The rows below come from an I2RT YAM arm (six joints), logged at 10 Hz.
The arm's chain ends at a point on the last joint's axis. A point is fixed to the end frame.
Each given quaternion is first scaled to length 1.
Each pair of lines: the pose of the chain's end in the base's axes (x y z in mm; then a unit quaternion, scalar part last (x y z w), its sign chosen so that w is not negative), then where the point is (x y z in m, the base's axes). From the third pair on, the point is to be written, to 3 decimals.
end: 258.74 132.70 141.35 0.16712 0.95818 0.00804 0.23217
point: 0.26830 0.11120 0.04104
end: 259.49 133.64 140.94 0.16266 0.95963 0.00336 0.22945
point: 0.26846 0.11119 0.04078
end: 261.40 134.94 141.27 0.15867 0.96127 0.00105 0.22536
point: 0.270 0.112 0.041
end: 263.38 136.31 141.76 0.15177 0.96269 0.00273 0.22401
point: 0.272 0.114 0.042
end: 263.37 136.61 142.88 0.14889 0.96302 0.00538 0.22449
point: 0.272 0.114 0.043
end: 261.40 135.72 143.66 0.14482 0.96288 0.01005 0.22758
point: 0.271 0.114 0.043
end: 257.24 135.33 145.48 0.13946 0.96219 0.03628 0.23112
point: 0.269 0.119 0.044
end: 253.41 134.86 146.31 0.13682 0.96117 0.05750 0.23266
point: 0.266 0.122 0.045
